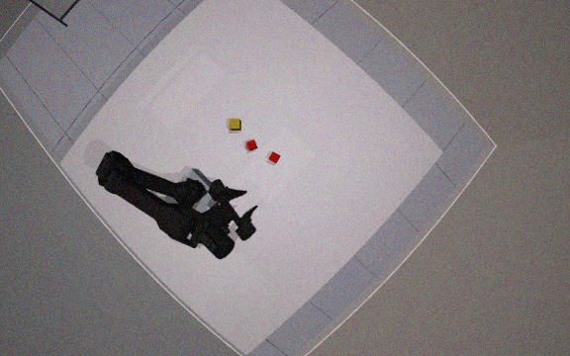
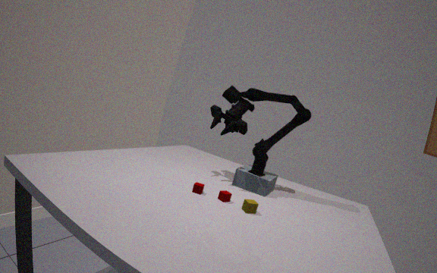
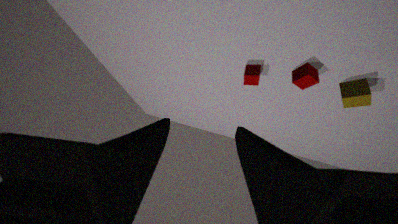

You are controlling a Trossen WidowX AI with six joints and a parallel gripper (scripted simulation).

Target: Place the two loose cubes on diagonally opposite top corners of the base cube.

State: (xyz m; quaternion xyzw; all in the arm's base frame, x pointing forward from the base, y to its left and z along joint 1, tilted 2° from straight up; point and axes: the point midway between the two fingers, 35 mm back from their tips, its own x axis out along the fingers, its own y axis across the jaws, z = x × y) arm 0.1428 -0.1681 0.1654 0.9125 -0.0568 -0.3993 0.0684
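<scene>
Right now the yellow cube is 120 mm ahead of my gripper tip, 280 mm to the left of it and 200 mm below it.
</scene>
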